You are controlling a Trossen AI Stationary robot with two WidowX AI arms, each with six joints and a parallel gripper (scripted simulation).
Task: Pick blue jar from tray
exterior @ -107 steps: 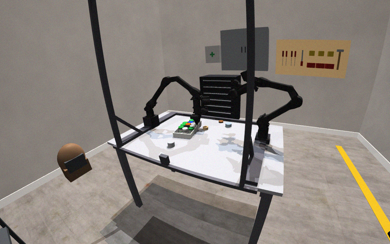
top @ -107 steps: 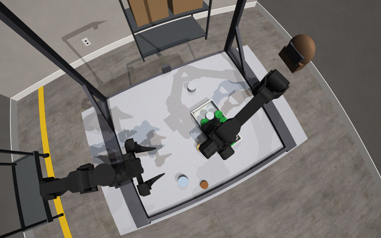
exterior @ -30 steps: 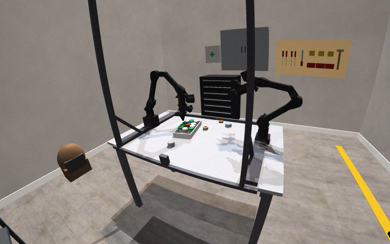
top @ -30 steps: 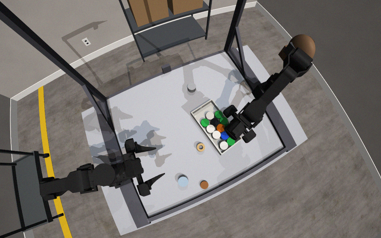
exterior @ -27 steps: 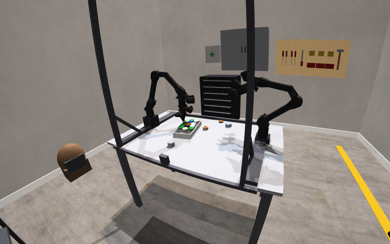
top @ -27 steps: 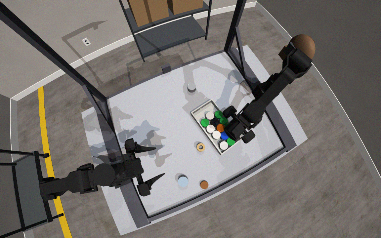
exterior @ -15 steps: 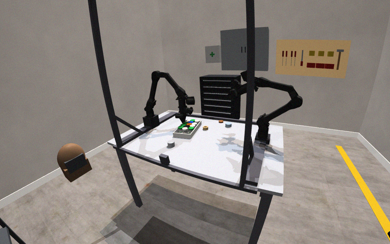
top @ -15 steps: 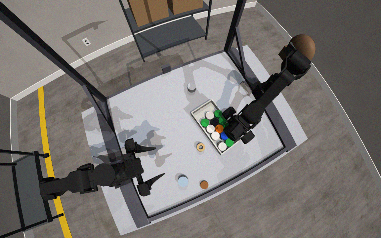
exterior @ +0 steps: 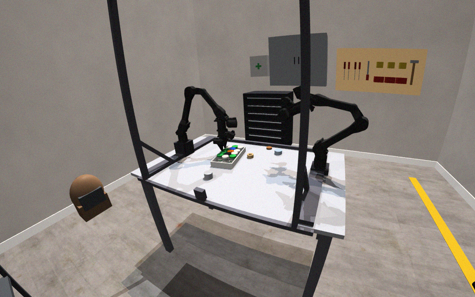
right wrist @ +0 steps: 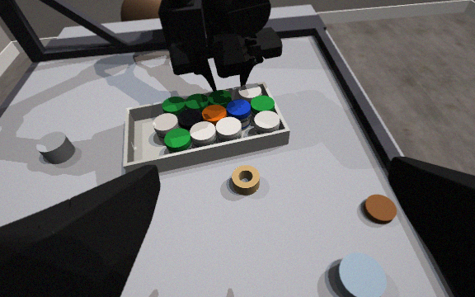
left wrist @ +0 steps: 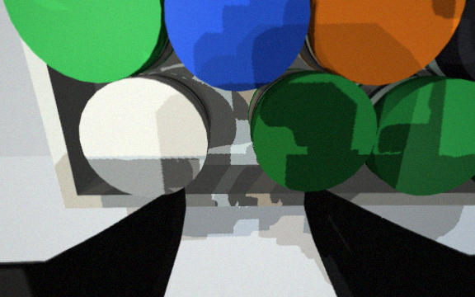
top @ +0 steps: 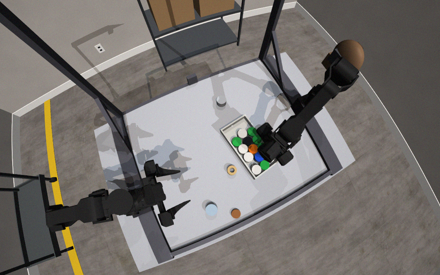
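The blue jar is 1 cm ahead of my left hand, 7 cm to the right of it and 4 cm below it. The rest, counted from my left hand: brown disc (17 cm ahead, 28 cm to the right, 6 cm below); then grey cylinder (32 cm behind, 7 cm to the right, 5 cm below); then orange jar (4 cm behind, 7 cm to the right, 4 cm below).
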